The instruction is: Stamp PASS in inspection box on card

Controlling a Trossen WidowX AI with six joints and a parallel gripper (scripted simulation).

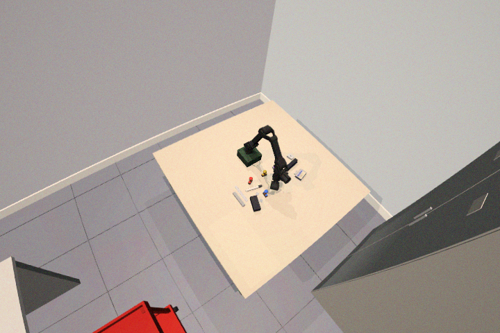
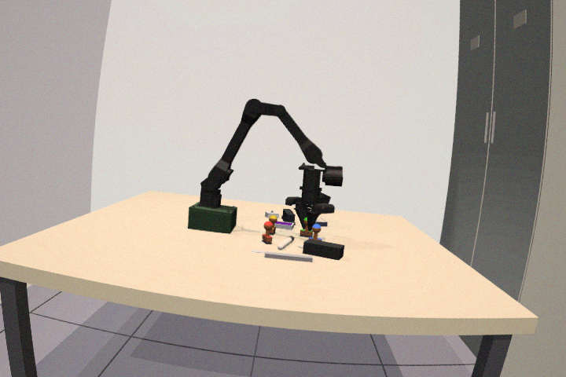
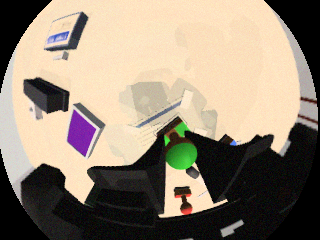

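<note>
My gripper tip is now 10 mm past the pale card and 30 mm above it. From my gripper tip the other things lie so: green-knobbed stamp: right at my gripper tip; then yellow-knobbed stamp: 120 mm behind, 20 mm to the right, 10 mm below; then blue-knobbed stamp: 40 mm ahead, 100 mm to the right.
</note>
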